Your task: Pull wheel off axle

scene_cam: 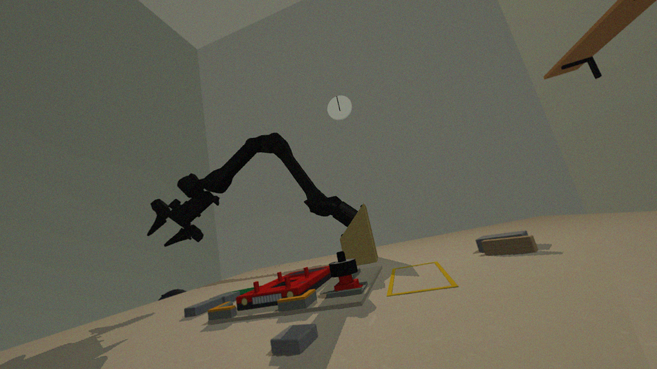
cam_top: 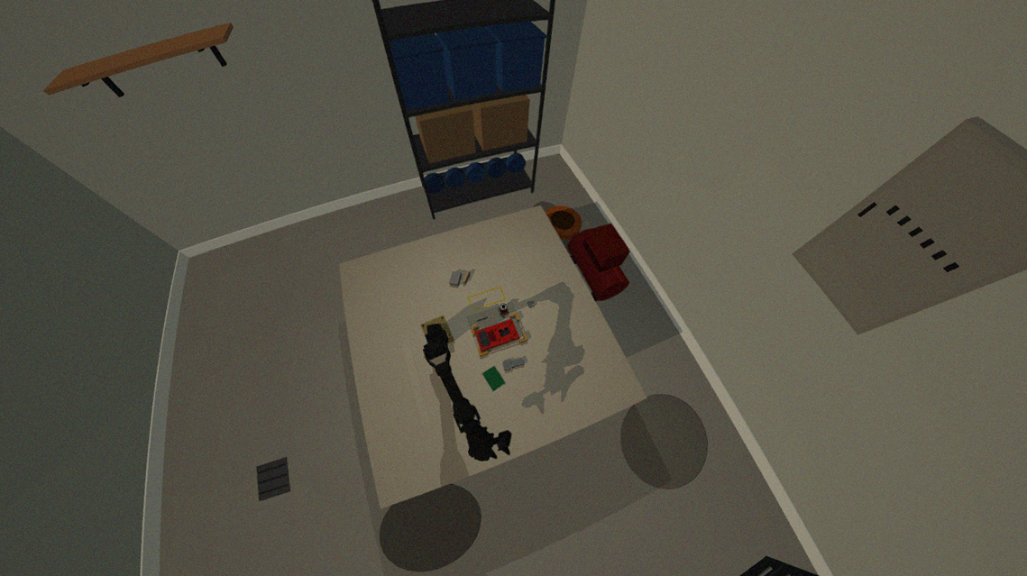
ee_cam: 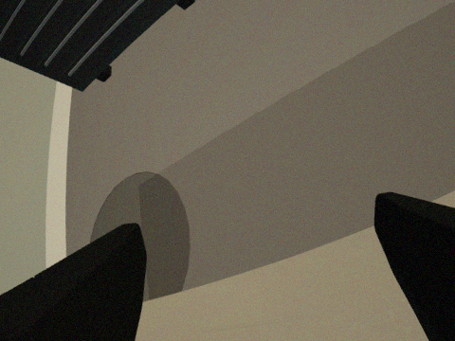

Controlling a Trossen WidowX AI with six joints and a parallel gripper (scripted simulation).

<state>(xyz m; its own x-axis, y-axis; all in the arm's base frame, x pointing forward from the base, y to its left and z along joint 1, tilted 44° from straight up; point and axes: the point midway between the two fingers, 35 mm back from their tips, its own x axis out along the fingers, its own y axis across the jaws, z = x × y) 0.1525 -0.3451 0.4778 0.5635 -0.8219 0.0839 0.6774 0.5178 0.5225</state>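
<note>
Right now my gripper tip is 17 cm short of the black wheel, 68 cm to the right of it and 14 cm above it. Round my gripper tip: grey base plate: 12 cm ahead, 57 cm to the left, 17 cm below; then green card: 4 cm ahead, 34 cm to the left, 18 cm below.
</note>
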